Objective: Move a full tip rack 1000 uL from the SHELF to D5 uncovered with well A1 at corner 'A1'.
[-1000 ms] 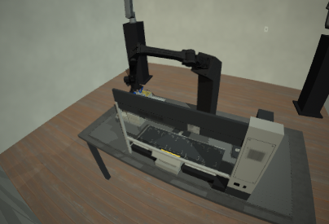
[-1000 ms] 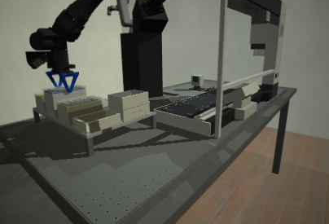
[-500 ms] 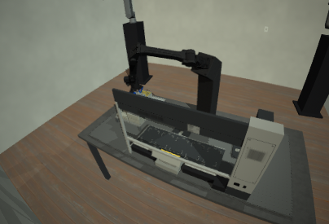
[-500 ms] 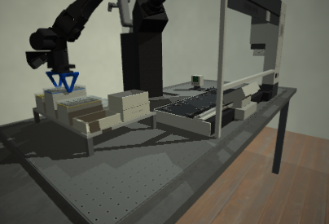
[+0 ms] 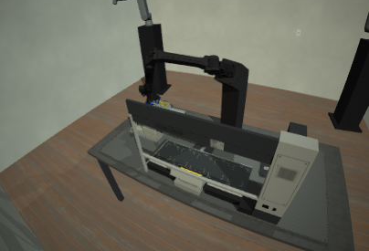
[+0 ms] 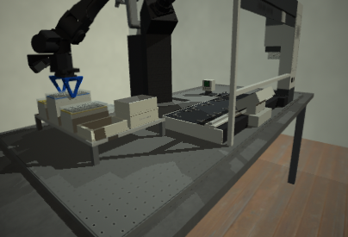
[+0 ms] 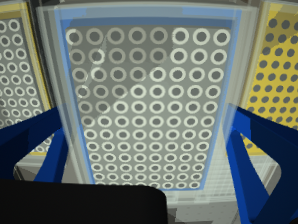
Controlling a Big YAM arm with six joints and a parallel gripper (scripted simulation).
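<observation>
My hand is 3 cm above the tip rack and 1 cm to the right of it. From my hand the other things lie so: shelf label: 22 cm to the left, 15 cm below, 9 cm ahead; then labware shelf: 10 cm below, 7 cm ahead, 6 cm to the left; then pale block: 24 cm ahead, 10 cm to the left, 3 cm below.
</observation>
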